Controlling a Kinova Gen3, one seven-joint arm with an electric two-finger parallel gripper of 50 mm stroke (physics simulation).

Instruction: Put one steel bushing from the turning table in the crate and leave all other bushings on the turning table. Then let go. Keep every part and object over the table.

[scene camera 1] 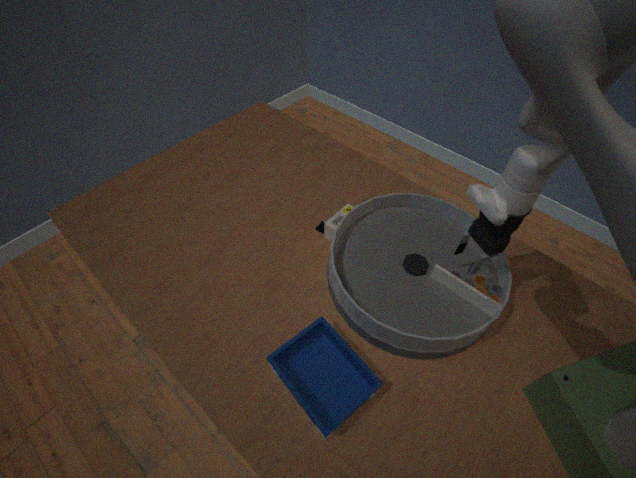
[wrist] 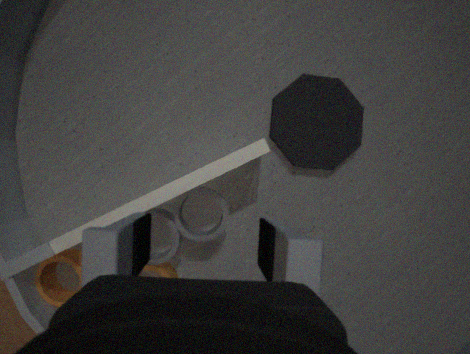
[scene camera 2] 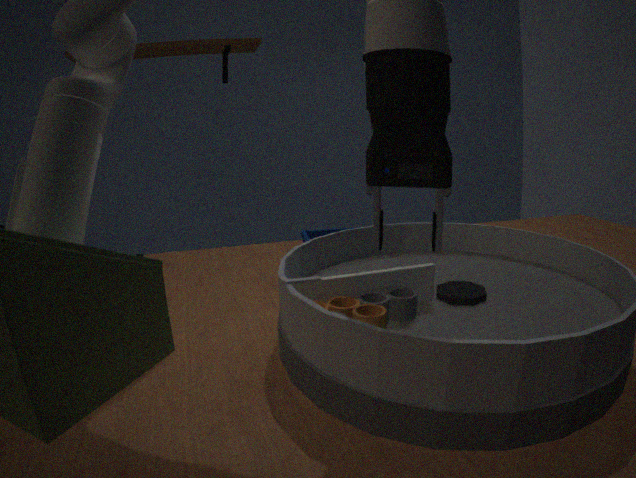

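Where they show: gripper, between the fingertips: (scene camera 1: 464, 262) (wrist: 204, 239) (scene camera 2: 407, 248); arm's base, origin of its link: (scene camera 2: 47, 244).
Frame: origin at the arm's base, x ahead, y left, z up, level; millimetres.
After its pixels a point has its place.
The grey round turning table (scene camera 1: 421, 345) @(x 354, y 91, z -68 mm) (scene camera 2: 462, 375) @(x 381, y -254, z -64 mm) (wrist: 125, 100) @(x 375, y -14, z -83 mm) holds bushings along one side of its divider (scene camera 1: 465, 290) @(x 360, y -78, z -52 mm) (scene camera 2: 359, 287) @(x 354, y -86, z -51 mm) (wrist: 160, 192) @(x 382, y -79, z -38 mm). One grey steel bushing (scene camera 2: 402, 309) @(x 391, y -114, z -69 mm) (wrist: 201, 235) @(x 392, y -111, z -61 mm) stands upright nearest the hub. A second grey bushing (wrist: 175, 242) @(x 377, y -109, z -57 mm) stands beside it, partly behind a finger in the wrist view. Orange bushings (scene camera 1: 480, 281) @(x 350, y -143, z -74 mm) (scene camera 2: 370, 319) @(x 346, y -146, z -60 mm) (wrist: 45, 289) stand nearer the rim. My gripper (scene camera 1: 474, 256) @(x 397, y -107, z -8 mm) (scene camera 2: 407, 250) @(x 397, y -107, z -8 mm) (wrist: 204, 239) @(x 397, y -107, z -8 mm) is open and empty above the grey bushings. The blue crate (scene camera 1: 351, 354) @(x 444, y 203, z -86 mm) (scene camera 2: 318, 235) @(x 404, y 337, z -95 mm) is empty in scene camera 1.
A dark hub (scene camera 1: 415, 264) @(x 487, y -70, z -75 mm) (scene camera 2: 461, 292) @(x 482, y -81, z -75 mm) (wrist: 316, 122) @(x 485, y -72, z -75 mm) sits at the turning table's middle. A white box with a yellow sticker (scene camera 1: 337, 221) @(x 716, y -32, z -77 mm) touches or nearly touches its outer wall. A green block (scene camera 1: 544, 406) @(x 110, y 3, z -96 mm) (scene camera 2: 92, 334) @(x 89, y -125, z -63 mm) stands on the table. The raised rim surrounds the bushings' side.
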